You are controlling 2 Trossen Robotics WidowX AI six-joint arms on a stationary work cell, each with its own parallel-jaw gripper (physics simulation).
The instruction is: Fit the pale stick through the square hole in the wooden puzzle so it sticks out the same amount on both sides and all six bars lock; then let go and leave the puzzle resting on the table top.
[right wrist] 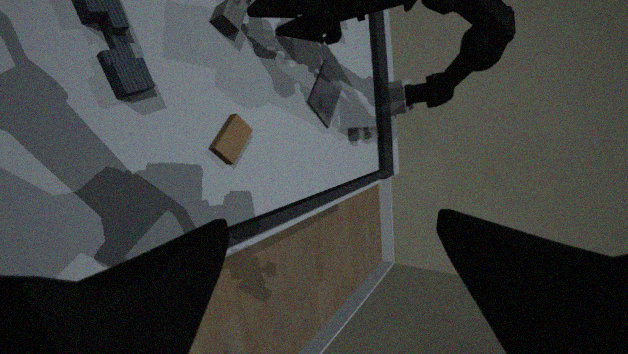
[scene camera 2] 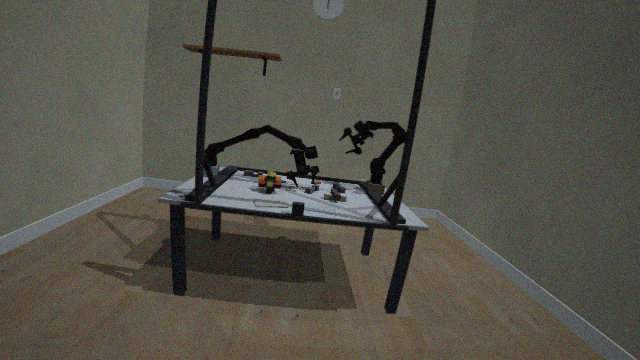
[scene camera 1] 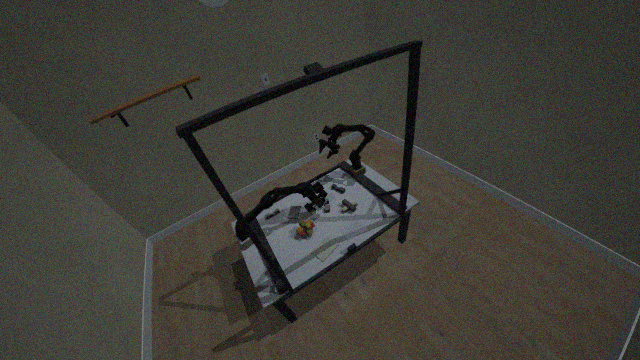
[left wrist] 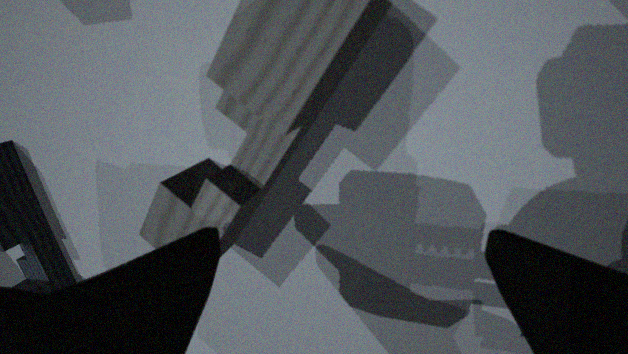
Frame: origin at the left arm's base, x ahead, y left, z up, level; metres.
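Seen in the pictures: left gripper, fingertip midpoint: (right wrist: 263, 23) (scene camera 2: 305, 186) (left wrist: 354, 242); right gripper, fingertip midpoint: (right wrist: 333, 225) (scene camera 2: 342, 147) (scene camera 1: 323, 156); left arm's base, origin of the base link: (right wrist: 408, 95) (scene camera 2: 210, 164) (scene camera 1: 244, 236); right arm's base, origin of the base link: (scene camera 2: 375, 182) (scene camera 1: 356, 167).
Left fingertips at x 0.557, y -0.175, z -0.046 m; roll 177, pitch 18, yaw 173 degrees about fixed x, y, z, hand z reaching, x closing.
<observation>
Offsets run from my left fingertips to a thing's top centre.
The coloured block puzzle (scene camera 1: 304, 229) (scene camera 2: 270, 181), orange, yellow and green, rests on the table at the left; its hole and inner fit are too small to tell. A pale grey-brown notched bar @(dy -0.037, dx +0.035, dz +0.010 m) (left wrist: 280, 75) (right wrist: 230, 17) lies on the table; whether it is the task's pale stick I cannot tell. My left gripper (scene camera 1: 317, 207) (scene camera 2: 306, 183) (left wrist: 354, 242) is open and empty, low over the table beside this bar, one finger covering the bar's near end in the left wrist view. My right gripper (scene camera 1: 325, 152) (scene camera 2: 345, 145) (right wrist: 333, 225) is open and empty, high above the table's back.
A dark notched bar @(dy +0.021, dx +0.215, dz +0.010 m) (left wrist: 35, 215) (right wrist: 127, 70), an orange-brown block @(dy +0.153, dx +0.103, dz -0.004 m) (right wrist: 231, 140), a flat grey plate @(dy +0.121, dx -0.166, dz -0.013 m) (right wrist: 326, 97) and crossed bars @(dy -0.174, dx +0.127, dz +0.025 m) (scene camera 1: 348, 205) (scene camera 2: 335, 196) lie on the table. A small bar @(dy +0.235, dx -0.293, dz +0.010 m) (scene camera 1: 272, 214) lies near the left arm. A dark post (scene camera 1: 412, 125) stands at the right.
</observation>
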